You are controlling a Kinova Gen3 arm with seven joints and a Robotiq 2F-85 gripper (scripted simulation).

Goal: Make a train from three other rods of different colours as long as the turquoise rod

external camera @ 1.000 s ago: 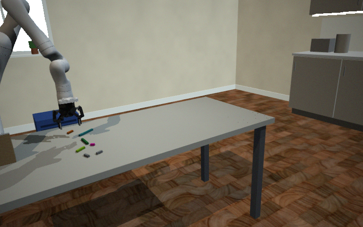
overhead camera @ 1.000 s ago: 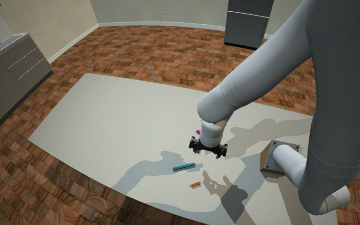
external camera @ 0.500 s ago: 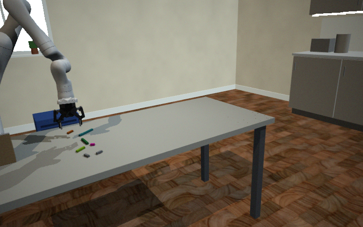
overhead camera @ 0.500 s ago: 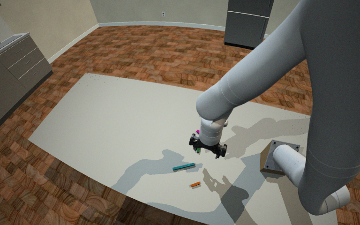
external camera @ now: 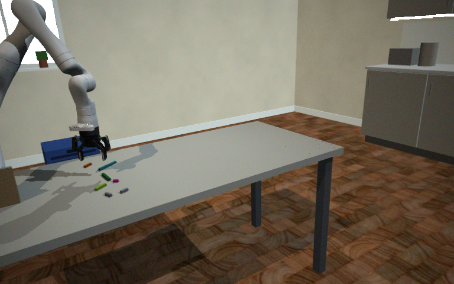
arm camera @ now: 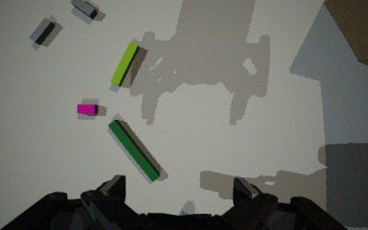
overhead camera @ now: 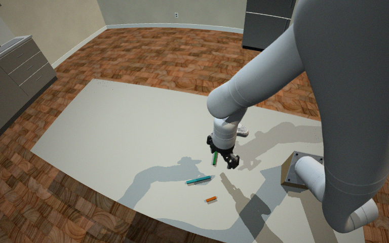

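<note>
Now: hand 10 cm to the left of the magenta rod, 8 cm above it and 6 cm short of it. Round my hand: turquoise rod: 9 cm to the left, 8 cm below, 6 cm ahead; then lime rod: 13 cm to the right, 8 cm below; then green rod: 8 cm below, 4 cm to the right, 4 cm ahead.
</note>
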